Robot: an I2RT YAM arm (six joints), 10 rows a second.
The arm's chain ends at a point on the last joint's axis. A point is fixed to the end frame.
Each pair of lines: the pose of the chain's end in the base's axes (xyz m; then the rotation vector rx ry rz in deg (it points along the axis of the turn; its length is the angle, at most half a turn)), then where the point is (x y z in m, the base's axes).
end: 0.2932 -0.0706 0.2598 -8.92 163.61 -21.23
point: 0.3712 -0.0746 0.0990
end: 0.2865 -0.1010 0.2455 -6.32 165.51 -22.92
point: 0.3595 -0.1102 0.0826
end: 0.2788 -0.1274 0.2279 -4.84 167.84 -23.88
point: 0.3452 -0.1395 0.0623
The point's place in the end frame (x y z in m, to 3 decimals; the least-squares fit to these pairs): -0.036 0.033 0.172
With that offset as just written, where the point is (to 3 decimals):
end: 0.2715 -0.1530 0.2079 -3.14 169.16 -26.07
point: 0.334 -0.170 0.041
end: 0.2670 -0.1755 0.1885 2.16 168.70 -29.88
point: 0.329 -0.204 0.023
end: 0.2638 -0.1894 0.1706 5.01 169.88 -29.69
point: 0.322 -0.218 0.004
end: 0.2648 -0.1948 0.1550 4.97 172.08 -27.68
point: 0.318 -0.219 -0.014
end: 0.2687 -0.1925 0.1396 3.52 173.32 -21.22
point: 0.321 -0.203 -0.031
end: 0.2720 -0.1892 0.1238 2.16 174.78 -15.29
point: 0.322 -0.187 -0.048
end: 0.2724 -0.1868 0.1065 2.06 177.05 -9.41
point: 0.317 -0.173 -0.066
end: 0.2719 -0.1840 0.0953 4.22 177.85 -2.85
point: 0.316 -0.158 -0.076
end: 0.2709 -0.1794 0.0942 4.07 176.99 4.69
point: 0.317 -0.139 -0.074
